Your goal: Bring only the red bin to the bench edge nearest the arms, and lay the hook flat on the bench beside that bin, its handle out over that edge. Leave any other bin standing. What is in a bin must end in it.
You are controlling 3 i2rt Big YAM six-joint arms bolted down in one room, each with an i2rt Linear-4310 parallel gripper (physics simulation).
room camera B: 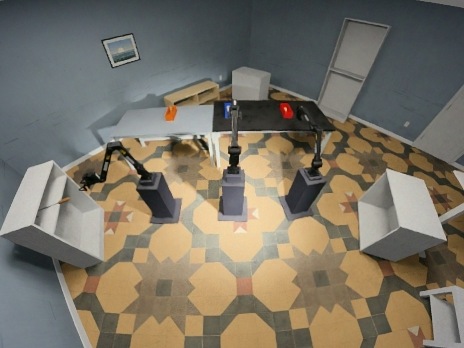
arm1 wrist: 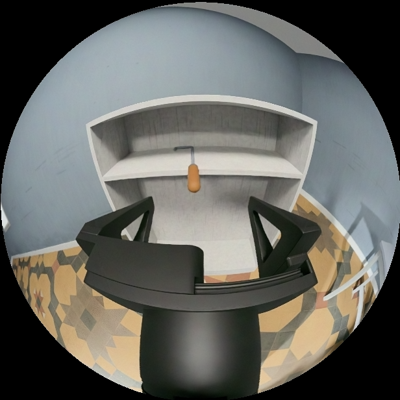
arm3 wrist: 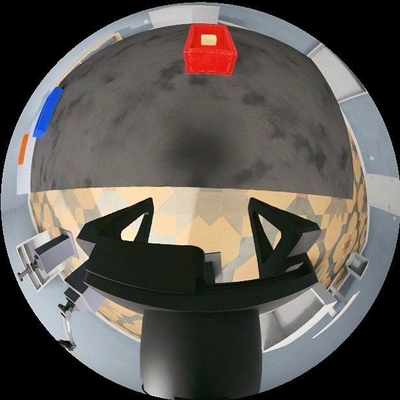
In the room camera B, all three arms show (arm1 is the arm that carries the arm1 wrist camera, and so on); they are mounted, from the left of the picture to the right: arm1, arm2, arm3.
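The red bin (arm3 wrist: 210, 62) (room camera B: 286, 111) stands upright on the dark bench (arm3 wrist: 150, 150) (room camera B: 260, 122), towards its far side, with a pale yellow block (arm3 wrist: 208, 39) inside. The hook (arm1 wrist: 194, 179) (room camera B: 64, 200) lies on the middle board of a white shelf unit, its orange handle out over the front edge. Arm1's gripper (arm1 wrist: 200, 200) (room camera B: 83, 188) is open and empty, facing the handle from a distance. Arm3's gripper (arm3 wrist: 200, 200) (room camera B: 300, 112) is open and empty, apart from the red bin. Arm2's gripper (room camera B: 234, 104) is beside the blue bin; its fingers are too small to tell.
The blue bin (arm3 wrist: 47, 112) (room camera B: 227, 110) stands on the dark bench, left of the red one. An orange bin (arm3 wrist: 23, 149) (room camera B: 171, 113) stands on the adjoining light bench (room camera B: 145, 127). The white shelf unit (arm1 wrist: 202, 176) (room camera B: 30, 187) has side walls and a top around the hook.
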